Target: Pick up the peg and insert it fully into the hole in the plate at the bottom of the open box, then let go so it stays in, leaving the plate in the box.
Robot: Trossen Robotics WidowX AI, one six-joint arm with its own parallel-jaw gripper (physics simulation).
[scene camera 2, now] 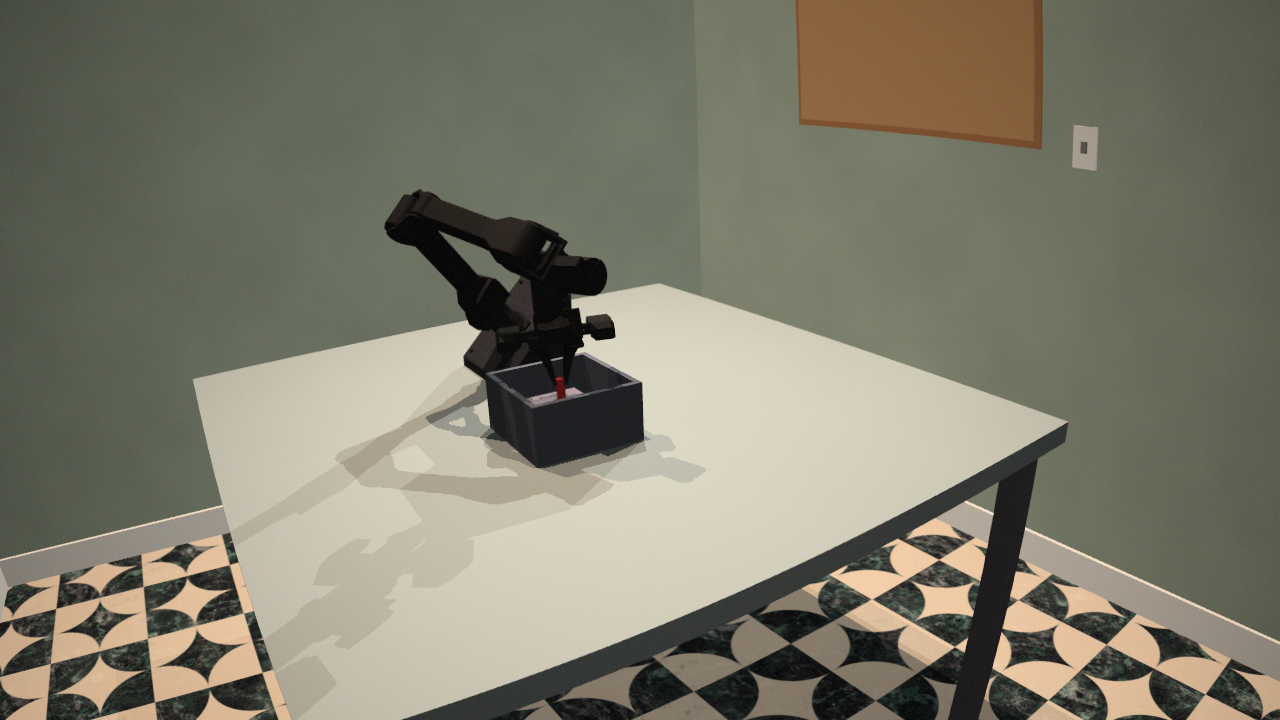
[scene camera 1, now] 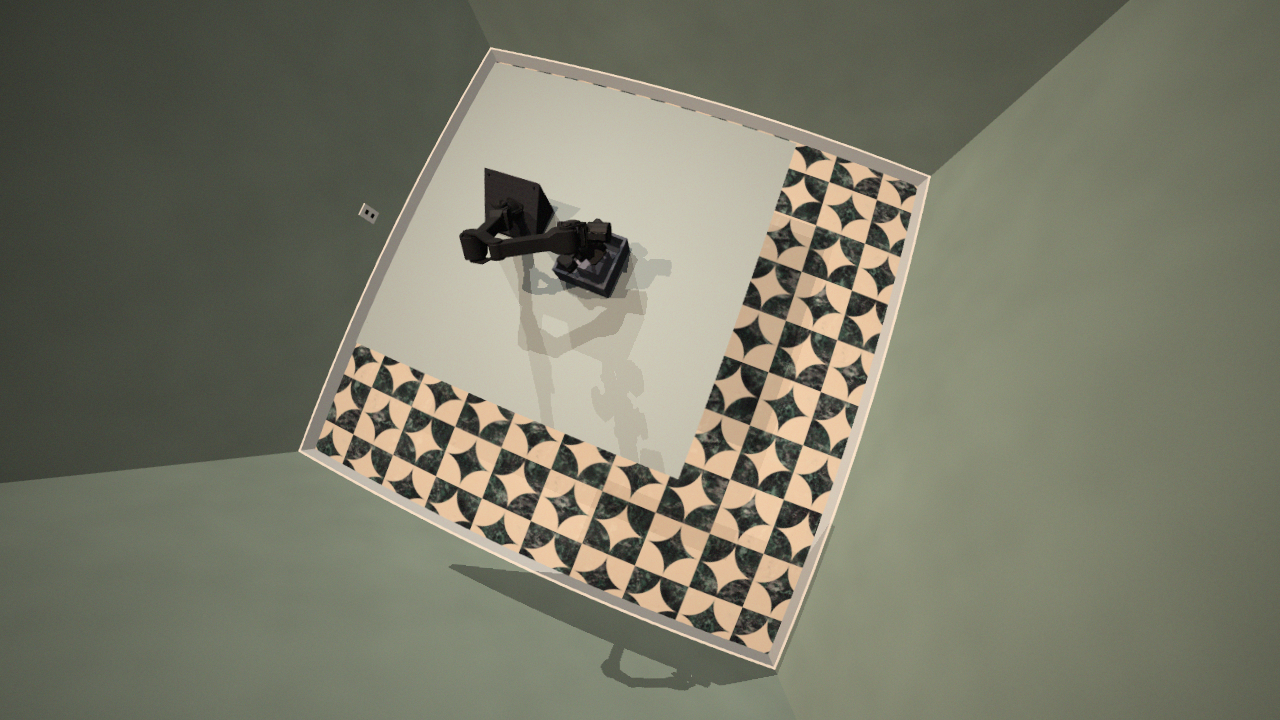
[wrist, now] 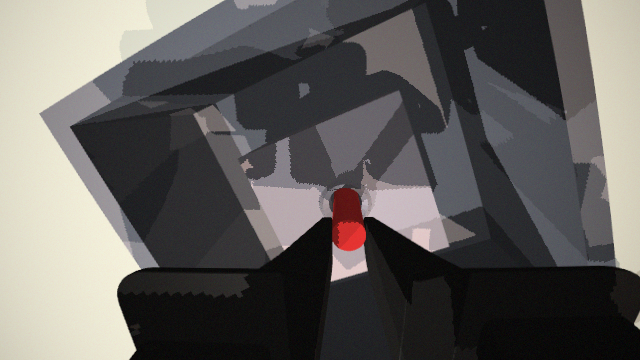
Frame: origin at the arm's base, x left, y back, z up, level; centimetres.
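Seen in the pictures: gripper, between the fingertips: (scene camera 2: 560,384) (wrist: 347,226); arm's base, origin of its link: (scene camera 1: 513,209).
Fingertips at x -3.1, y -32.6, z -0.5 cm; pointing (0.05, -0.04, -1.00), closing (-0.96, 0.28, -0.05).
Note:
Pixels of each thing's top centre, then the offset from my fingertips to it. "spot": a spot on its surface instead. Level surfaces: height alone.
- red peg, centre of its top: (wrist: 346,238) (scene camera 2: 560,378) dx +0.0, dy +0.0, dz +1.0 cm
- open dark grey box, centre of its top: (wrist: 345,241) (scene camera 2: 560,377) (scene camera 1: 589,253) dx +0.1, dy +0.0, dz +1.1 cm
- pale plate, centre of its top: (wrist: 345,205) (scene camera 2: 562,399) (scene camera 1: 591,258) dx +0.1, dy +0.0, dz -2.6 cm
- round hole's ring, a spot on its surface: (wrist: 370,201) spot: dx -1.2, dy +0.2, dz -2.7 cm
- pale table, height of its surface: dz -8.6 cm
The red peg (scene camera 2: 561,389) (wrist: 349,237) stands nearly upright inside the open dark grey box (scene camera 1: 583,285) (scene camera 2: 590,428). My gripper (scene camera 2: 560,379) (wrist: 347,226) is shut on the peg near its upper end, with one finger on each side and the tips low inside the box. The pale plate (scene camera 2: 542,397) (wrist: 410,204) lies at the bottom of the box. In the wrist view the peg's lower end overlaps the round hole's ring (wrist: 370,201) and appears to be inside the hole. How deep it sits is hidden; its upper part stands above the plate.
The box walls rise around the fingers on all sides. The box stands on the pale table (scene camera 1: 626,152) (scene camera 2: 805,429), close in front of the arm's base (scene camera 1: 512,192). Shadows of the arm fall across the box and table.

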